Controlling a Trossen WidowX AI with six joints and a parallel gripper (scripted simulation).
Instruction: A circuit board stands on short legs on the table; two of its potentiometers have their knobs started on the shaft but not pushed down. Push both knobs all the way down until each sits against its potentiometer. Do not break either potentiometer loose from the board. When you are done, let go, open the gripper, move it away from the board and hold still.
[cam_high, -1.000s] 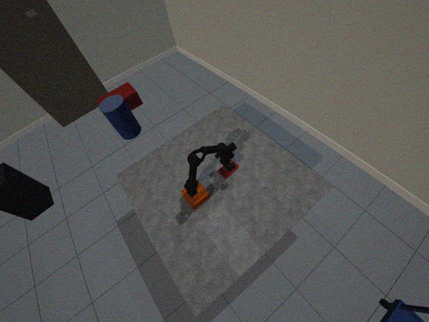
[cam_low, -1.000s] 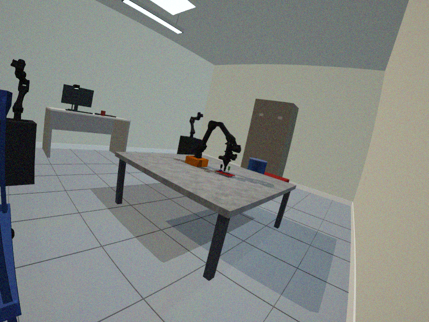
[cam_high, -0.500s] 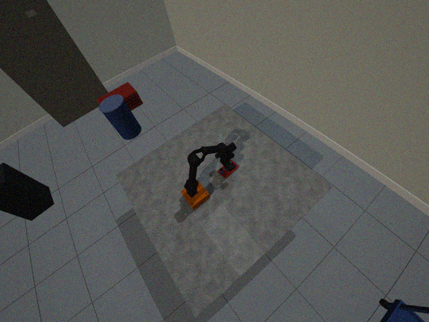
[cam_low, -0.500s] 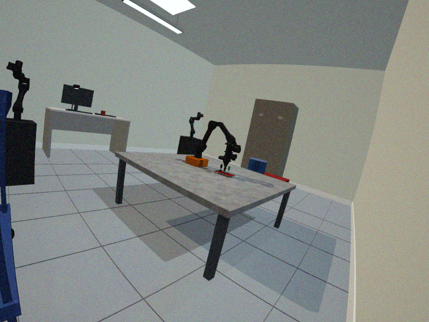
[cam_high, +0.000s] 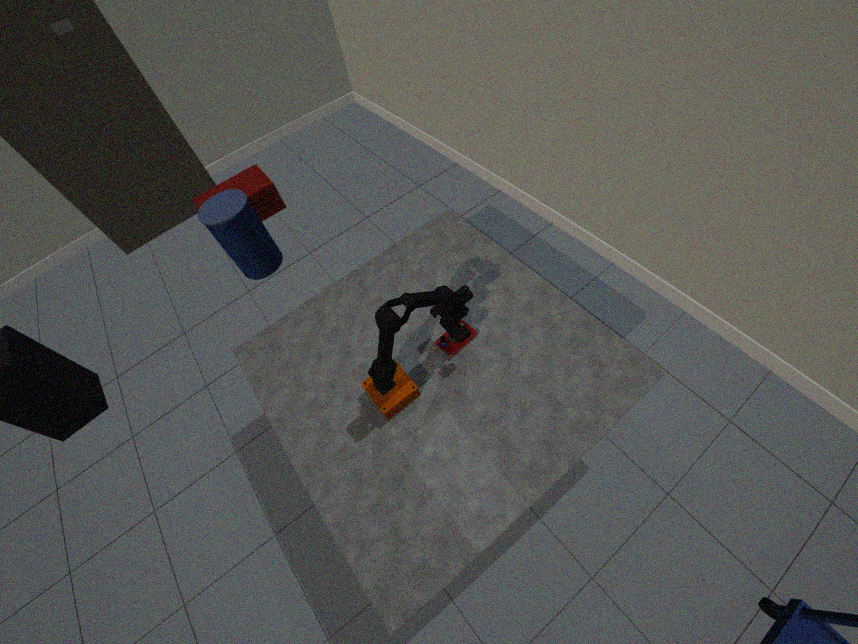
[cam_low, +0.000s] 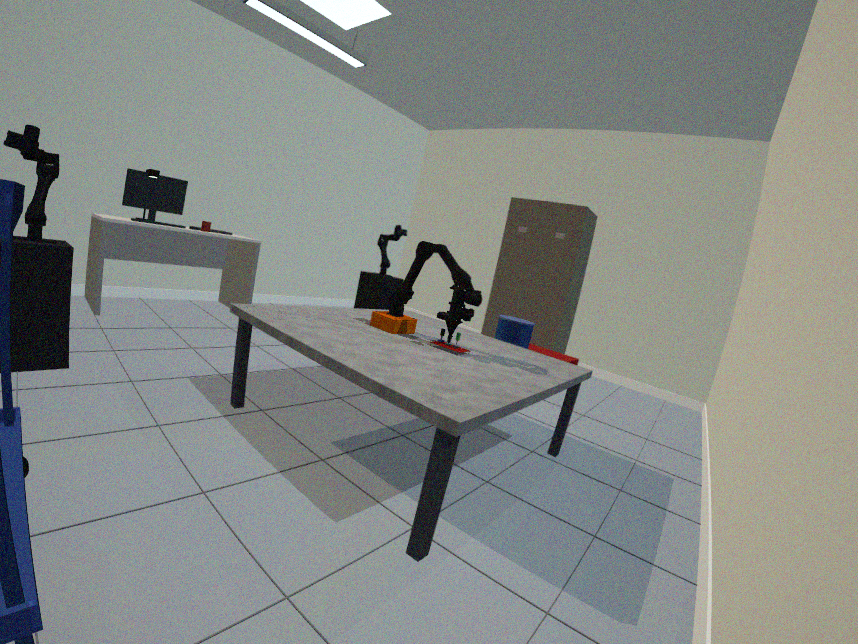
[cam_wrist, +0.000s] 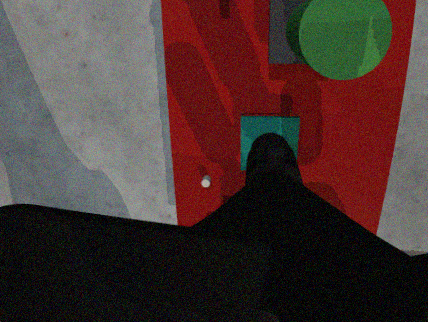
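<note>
The black knob is 1 cm below my gripper tip. Round my gripper tip: green knob (5 cm ahead, 1 cm to the right, 1 cm above).
</note>
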